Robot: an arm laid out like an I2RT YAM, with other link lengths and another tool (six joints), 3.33 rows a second.
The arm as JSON. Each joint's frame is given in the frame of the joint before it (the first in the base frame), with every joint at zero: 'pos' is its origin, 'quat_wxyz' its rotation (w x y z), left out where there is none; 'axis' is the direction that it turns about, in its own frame. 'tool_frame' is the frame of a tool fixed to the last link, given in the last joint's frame.
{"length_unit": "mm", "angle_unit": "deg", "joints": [
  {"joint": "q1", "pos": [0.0, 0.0, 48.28], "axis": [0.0, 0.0, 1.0]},
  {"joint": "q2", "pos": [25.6, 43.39, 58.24], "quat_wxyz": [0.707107, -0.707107, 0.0, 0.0], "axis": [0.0, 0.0, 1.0]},
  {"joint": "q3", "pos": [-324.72, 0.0, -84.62], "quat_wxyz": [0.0, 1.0, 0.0, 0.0], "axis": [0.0, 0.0, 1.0]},
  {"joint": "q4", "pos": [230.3, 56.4, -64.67], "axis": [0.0, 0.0, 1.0]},
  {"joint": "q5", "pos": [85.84, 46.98, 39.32], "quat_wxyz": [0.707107, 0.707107, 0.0, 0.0], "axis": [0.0, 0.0, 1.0]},
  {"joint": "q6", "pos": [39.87, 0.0, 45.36], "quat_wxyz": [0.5, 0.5, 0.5, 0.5], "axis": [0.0, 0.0, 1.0]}
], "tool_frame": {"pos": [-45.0, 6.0, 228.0], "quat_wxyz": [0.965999, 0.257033, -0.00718, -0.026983]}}
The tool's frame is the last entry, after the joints.
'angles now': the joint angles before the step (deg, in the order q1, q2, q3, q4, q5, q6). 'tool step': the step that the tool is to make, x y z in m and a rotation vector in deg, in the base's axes. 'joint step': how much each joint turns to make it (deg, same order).
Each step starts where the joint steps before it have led.
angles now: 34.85 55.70 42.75 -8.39 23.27 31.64
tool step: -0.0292 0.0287 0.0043 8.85 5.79 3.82
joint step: 3.11 -1.94 3.65 -8.61 -4.78 10.11
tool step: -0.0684 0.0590 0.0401 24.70 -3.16 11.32
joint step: 10.71 -10.44 -15.30 19.96 -5.31 15.39
